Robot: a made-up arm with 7 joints. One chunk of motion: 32 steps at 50 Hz.
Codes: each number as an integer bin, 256 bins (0 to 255) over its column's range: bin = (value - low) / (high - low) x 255, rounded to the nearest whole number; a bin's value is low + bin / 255 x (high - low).
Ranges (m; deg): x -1.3..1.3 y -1.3..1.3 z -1.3..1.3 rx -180..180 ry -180..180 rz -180..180
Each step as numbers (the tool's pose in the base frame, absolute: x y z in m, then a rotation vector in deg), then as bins.
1 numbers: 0.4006 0.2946 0.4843 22.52 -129.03 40.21
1 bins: 167 156 175 143 36 156
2 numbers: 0.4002 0.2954 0.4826 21.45 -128.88 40.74
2 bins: 167 156 175 143 36 156
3 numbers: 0.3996 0.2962 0.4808 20.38 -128.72 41.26
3 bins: 167 157 175 142 36 157
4 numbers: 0.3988 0.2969 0.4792 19.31 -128.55 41.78
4 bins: 167 157 174 141 36 157
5 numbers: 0.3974 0.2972 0.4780 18.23 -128.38 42.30
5 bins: 166 157 174 140 37 157
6 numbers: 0.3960 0.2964 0.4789 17.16 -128.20 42.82
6 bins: 166 157 174 140 37 158
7 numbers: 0.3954 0.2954 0.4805 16.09 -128.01 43.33
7 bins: 166 156 175 139 37 158
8 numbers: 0.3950 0.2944 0.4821 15.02 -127.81 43.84
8 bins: 166 156 175 138 37 159
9 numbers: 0.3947 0.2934 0.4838 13.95 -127.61 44.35
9 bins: 166 156 175 137 37 159
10 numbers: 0.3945 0.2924 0.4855 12.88 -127.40 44.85
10 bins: 166 156 175 137 37 159
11 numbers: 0.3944 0.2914 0.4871 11.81 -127.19 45.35
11 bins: 166 156 175 136 37 160
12 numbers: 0.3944 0.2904 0.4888 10.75 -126.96 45.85
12 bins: 166 156 175 135 38 160
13 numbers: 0.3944 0.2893 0.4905 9.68 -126.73 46.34
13 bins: 166 156 176 134 38 160
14 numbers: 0.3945 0.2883 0.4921 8.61 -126.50 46.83
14 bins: 166 156 176 134 38 161
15 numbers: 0.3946 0.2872 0.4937 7.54 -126.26 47.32
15 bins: 166 156 176 133 38 161
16 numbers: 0.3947 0.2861 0.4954 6.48 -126.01 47.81
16 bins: 166 156 176 132 38 161
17 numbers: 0.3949 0.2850 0.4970 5.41 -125.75 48.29
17 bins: 166 155 176 131 38 162
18 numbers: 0.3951 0.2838 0.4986 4.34 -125.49 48.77
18 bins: 166 155 176 131 39 162
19 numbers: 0.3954 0.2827 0.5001 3.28 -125.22 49.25
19 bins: 166 155 177 130 39 162
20 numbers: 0.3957 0.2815 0.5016 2.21 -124.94 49.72
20 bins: 166 155 177 129 39 163
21 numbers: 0.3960 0.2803 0.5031 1.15 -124.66 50.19
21 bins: 166 155 177 128 39 163
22 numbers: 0.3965 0.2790 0.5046 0.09 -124.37 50.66
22 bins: 166 155 177 128 39 163
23 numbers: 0.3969 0.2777 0.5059 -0.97 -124.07 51.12
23 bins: 166 155 177 127 40 164
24 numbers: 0.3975 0.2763 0.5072 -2.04 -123.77 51.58
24 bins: 166 155 177 126 40 164
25 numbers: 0.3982 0.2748 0.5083 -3.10 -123.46 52.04
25 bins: 167 154 177 125 40 164
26 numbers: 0.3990 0.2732 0.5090 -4.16 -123.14 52.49
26 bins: 167 154 177 125 40 165
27 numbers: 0.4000 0.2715 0.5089 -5.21 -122.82 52.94
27 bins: 167 154 177 124 41 165
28 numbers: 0.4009 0.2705 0.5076 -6.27 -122.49 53.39
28 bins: 167 154 177 123 41 165
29 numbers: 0.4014 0.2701 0.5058 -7.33 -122.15 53.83
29 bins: 167 154 177 122 41 166
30 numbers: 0.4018 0.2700 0.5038 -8.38 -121.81 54.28
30 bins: 167 154 177 122 41 166
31 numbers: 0.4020 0.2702 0.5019 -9.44 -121.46 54.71
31 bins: 167 154 177 121 41 166
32 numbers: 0.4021 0.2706 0.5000 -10.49 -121.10 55.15
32 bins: 167 154 177 120 42 167
